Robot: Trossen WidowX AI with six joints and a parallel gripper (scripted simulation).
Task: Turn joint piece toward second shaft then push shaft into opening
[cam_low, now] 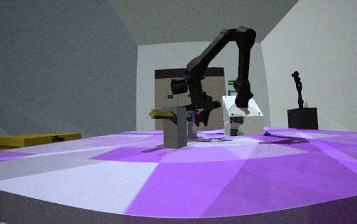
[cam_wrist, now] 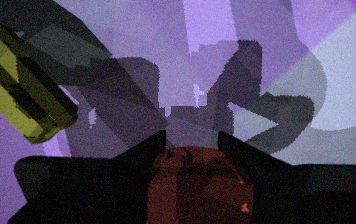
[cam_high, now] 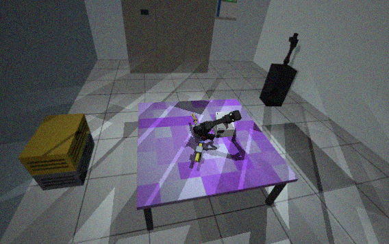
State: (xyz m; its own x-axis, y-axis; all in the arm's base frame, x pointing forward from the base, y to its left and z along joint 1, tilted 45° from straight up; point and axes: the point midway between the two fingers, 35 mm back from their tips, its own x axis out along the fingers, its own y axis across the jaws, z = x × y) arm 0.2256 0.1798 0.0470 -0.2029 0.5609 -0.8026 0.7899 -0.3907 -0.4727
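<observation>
Right now the red joint piece is 4 cm above my gripper tip, 2 cm to the left of it and 1 cm ahead of it.
</observation>
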